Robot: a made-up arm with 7 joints. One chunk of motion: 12 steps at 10 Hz.
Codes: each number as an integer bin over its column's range. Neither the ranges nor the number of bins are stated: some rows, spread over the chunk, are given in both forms.
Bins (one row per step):
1: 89 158 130 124 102 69 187
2: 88 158 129 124 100 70 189
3: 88 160 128 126 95 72 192
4: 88 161 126 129 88 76 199
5: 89 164 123 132 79 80 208
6: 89 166 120 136 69 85 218
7: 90 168 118 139 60 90 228
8: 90 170 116 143 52 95 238
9: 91 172 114 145 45 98 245
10: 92 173 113 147 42 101 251
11: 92 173 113 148 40 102 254
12: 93 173 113 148 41 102 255
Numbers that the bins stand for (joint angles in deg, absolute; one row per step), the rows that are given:
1: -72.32 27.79 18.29 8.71 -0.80 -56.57 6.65
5: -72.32 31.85 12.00 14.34 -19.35 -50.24 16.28
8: -71.11 35.91 5.71 22.08 -41.13 -41.61 30.03
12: -67.49 37.94 3.01 25.59 -50.01 -37.58 37.82
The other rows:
2: -73.53 27.79 17.39 8.71 -2.41 -55.99 7.57
3: -73.53 29.15 16.49 10.12 -6.45 -54.84 8.94
4: -73.53 29.82 14.70 12.23 -12.09 -52.54 12.15
6: -72.32 33.20 9.30 17.15 -27.42 -47.36 20.86
7: -71.11 34.56 7.51 19.26 -34.68 -44.49 25.44
9: -69.90 37.26 3.91 23.48 -46.78 -39.89 33.24
10: -68.69 37.94 3.01 24.89 -49.20 -38.16 35.99
11: -68.69 37.94 3.01 25.59 -50.81 -37.58 37.36

